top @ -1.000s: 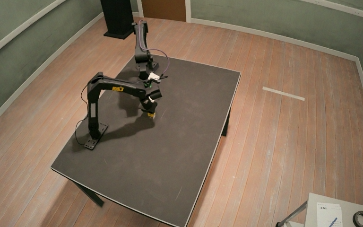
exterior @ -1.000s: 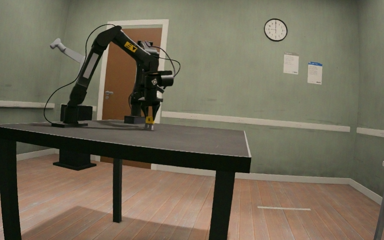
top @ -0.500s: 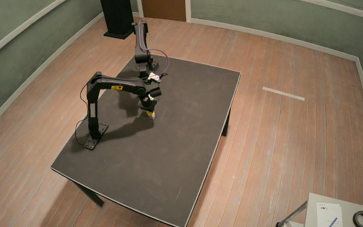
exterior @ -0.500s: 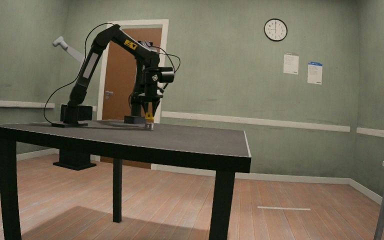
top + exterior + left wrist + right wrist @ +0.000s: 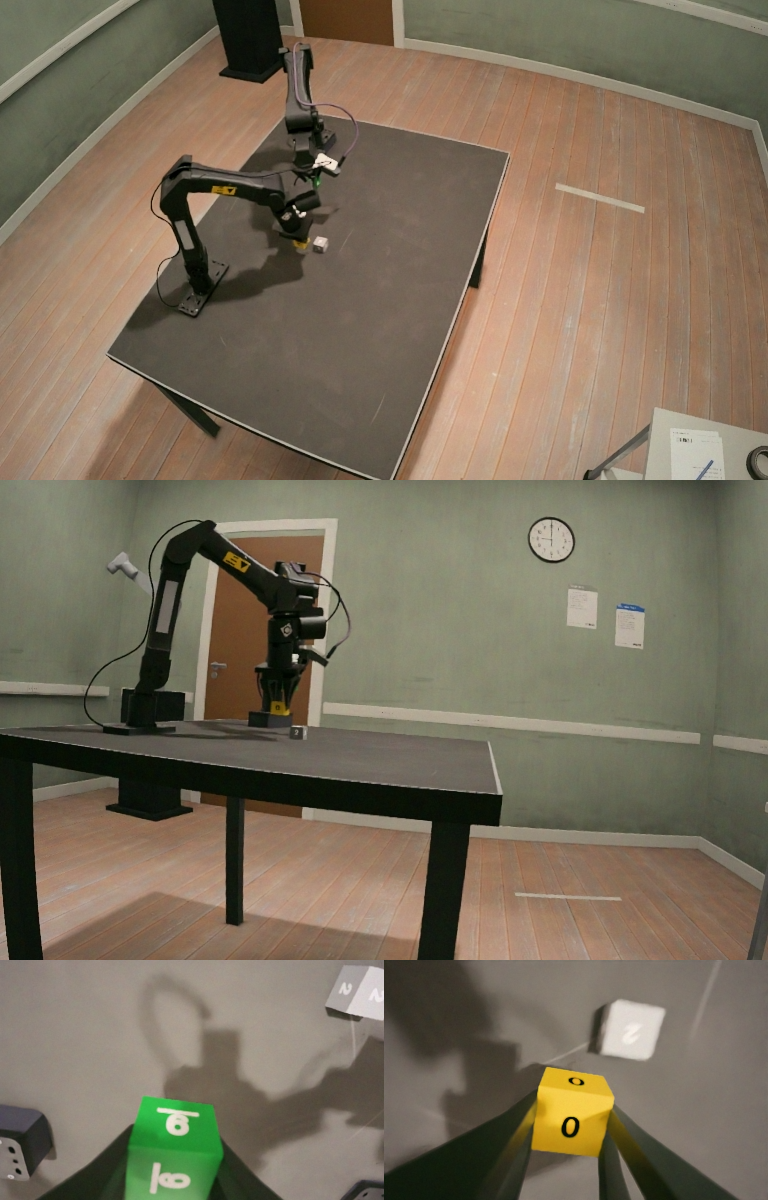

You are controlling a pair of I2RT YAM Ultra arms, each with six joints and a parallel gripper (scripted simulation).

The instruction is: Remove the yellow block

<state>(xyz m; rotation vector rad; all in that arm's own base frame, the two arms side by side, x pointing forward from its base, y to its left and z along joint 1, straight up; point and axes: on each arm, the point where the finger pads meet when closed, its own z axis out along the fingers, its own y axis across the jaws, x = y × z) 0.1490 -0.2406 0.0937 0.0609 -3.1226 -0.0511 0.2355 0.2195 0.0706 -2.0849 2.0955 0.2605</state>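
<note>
The green block is right at my left hand. Round my left hand: yellow block (170 mm to the right, 60 mm below, 50 mm ahead).
</note>
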